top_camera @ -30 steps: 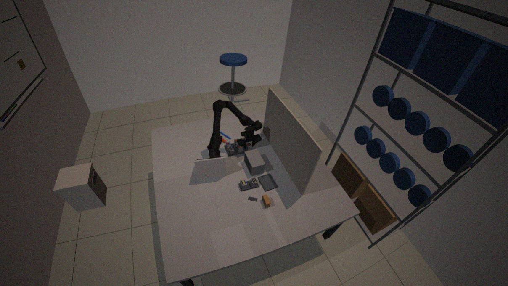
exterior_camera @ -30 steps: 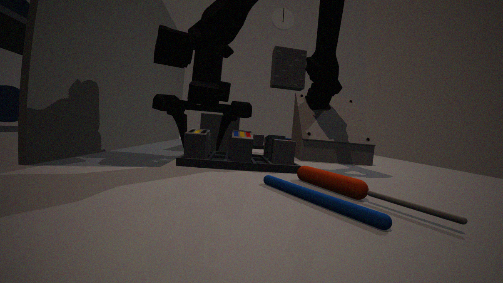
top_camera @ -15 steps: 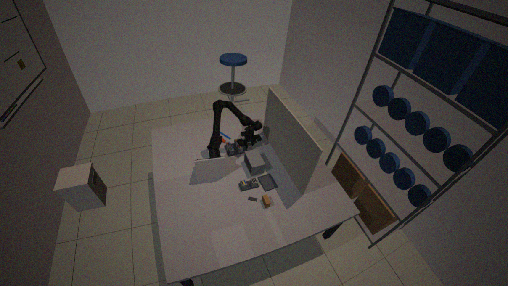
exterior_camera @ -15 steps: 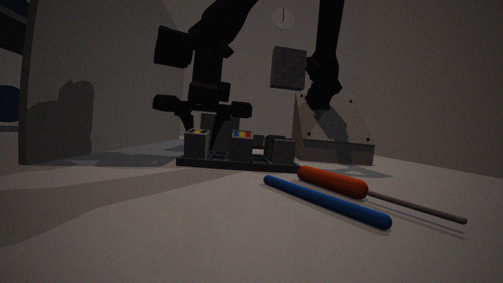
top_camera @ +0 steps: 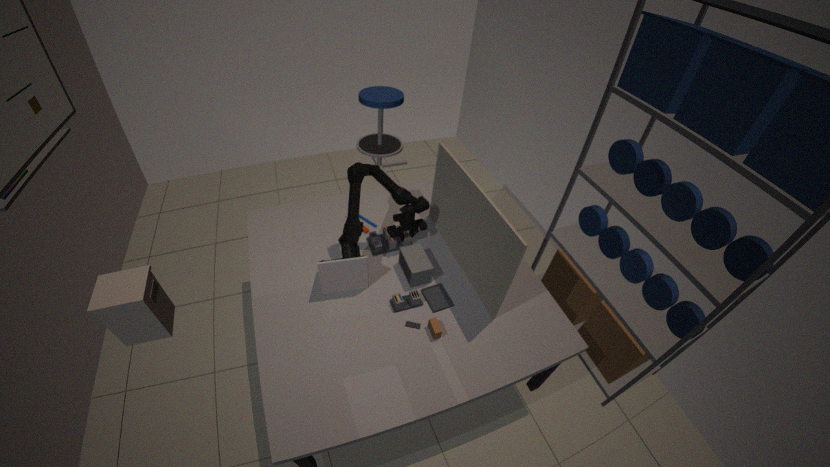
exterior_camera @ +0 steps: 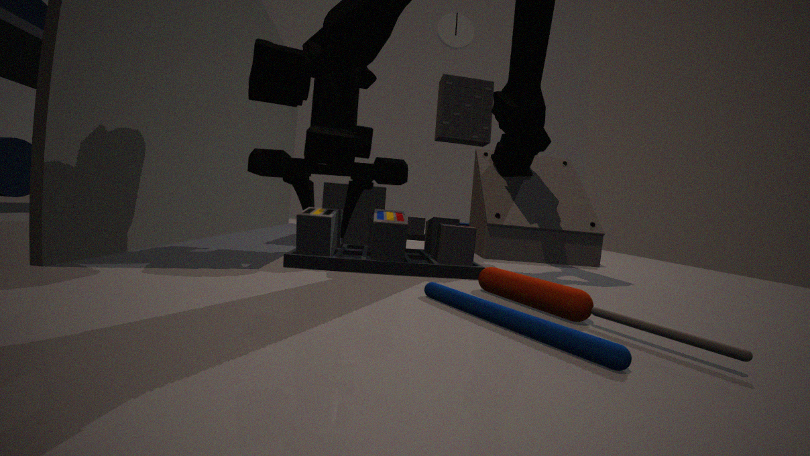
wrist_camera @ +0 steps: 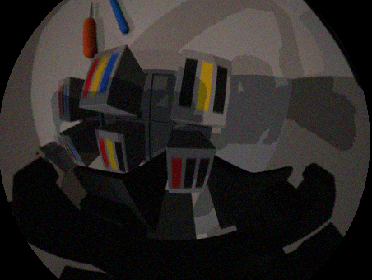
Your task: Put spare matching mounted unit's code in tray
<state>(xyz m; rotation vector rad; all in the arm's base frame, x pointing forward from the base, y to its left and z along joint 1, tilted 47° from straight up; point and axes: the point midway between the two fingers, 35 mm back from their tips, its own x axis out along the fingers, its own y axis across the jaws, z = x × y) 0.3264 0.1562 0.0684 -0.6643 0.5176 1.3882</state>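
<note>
Now: the tray 35 cm to the right of my gripper tip, 2 cm below it and 1 cm ahead of it. Also, from my gripper tip: grey spare: 2 cm above; then blue pen: 22 cm to the left, 13 cm behind, 2 cm below; then mounted unit: 17 cm to the right, 3 cm behind, 3 cm above.
</note>
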